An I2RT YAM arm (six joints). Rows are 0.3 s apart.
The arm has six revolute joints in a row. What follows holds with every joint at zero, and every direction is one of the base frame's.
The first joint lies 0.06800 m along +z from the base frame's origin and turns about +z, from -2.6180 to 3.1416 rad.
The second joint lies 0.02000 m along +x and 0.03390 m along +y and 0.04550 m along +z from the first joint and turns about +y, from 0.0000 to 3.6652 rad.
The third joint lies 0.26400 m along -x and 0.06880 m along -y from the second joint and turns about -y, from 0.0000 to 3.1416 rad.
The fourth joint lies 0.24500 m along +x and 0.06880 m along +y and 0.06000 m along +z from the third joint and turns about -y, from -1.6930 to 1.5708 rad.
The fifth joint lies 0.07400 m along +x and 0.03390 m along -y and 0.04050 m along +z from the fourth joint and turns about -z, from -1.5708 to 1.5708 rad.
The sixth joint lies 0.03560 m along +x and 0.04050 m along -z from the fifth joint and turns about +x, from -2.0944 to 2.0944 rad.
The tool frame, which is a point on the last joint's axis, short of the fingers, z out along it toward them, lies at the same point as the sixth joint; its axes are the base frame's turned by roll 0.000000, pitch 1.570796 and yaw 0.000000 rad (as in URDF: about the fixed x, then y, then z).
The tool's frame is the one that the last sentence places.
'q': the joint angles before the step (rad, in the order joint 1, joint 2, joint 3, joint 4, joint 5, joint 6). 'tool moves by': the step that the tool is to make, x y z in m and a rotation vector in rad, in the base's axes. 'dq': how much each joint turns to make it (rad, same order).
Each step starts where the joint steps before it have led.
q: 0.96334, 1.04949, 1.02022, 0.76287, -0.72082, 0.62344
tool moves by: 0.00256, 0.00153, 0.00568, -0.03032, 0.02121, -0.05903
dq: 0.00003, -0.00044, 0.04196, -0.11124, 0.04528, -0.04950
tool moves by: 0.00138, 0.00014, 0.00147, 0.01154, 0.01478, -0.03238
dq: -0.00005, 0.00152, 0.00566, -0.00708, 0.03700, -0.00651
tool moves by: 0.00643, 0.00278, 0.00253, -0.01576, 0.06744, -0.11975
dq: 0.00007, 0.00600, 0.03254, -0.09924, 0.12429, -0.03879
